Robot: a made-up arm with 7 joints.
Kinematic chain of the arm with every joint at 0, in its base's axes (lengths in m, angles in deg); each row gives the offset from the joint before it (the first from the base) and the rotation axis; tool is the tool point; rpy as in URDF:
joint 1: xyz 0 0 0 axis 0.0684 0.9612 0.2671
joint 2: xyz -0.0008 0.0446 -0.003 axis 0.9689 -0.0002 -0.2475
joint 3: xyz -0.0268 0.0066 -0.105 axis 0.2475 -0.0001 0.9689
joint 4: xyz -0.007 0 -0.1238 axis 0.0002 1 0
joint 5: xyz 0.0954 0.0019 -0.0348 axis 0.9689 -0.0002 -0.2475
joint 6: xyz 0.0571 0 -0.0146 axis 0.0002 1 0
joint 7: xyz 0.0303 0 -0.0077 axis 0.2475 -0.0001 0.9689
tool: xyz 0 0 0 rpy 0 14.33 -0.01
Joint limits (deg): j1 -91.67..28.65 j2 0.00..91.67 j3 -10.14..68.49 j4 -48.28..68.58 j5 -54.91..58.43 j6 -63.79..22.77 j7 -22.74..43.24
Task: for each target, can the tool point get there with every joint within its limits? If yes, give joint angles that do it. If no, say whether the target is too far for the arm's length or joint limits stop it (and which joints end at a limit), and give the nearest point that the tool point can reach.
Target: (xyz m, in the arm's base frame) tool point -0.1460 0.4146 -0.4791
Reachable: no: too far | nearest point -0.0998 0.2964 -0.3269 | short by 0.198 m
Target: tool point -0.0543 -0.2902 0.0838
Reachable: no: joint limits stop it (at a limit: joint 1, joint 2, joint 3, joint 4, joint 5, joint 6) | nearest point 0.1214 -0.0581 0.0945 | short by 0.291 m
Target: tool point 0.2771 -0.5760 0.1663
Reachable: no: too far | nearest point 0.3024 -0.1318 0.0958 | short by 0.451 m
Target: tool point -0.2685 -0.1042 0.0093
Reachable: no: joint limits stop it (at a limit: joint 1, joint 2, joint 3, joint 4) | nearest point -0.0797 0.1454 0.1062 | short by 0.328 m
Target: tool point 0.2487 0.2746 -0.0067
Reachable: yes | joints -30.13 78.62 -3.55 17.34 -1.84 -54.16 -14.07
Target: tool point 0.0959 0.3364 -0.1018
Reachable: yes | joints 15.27 52.06 41.84 6.62 13.54 -34.23 -4.63
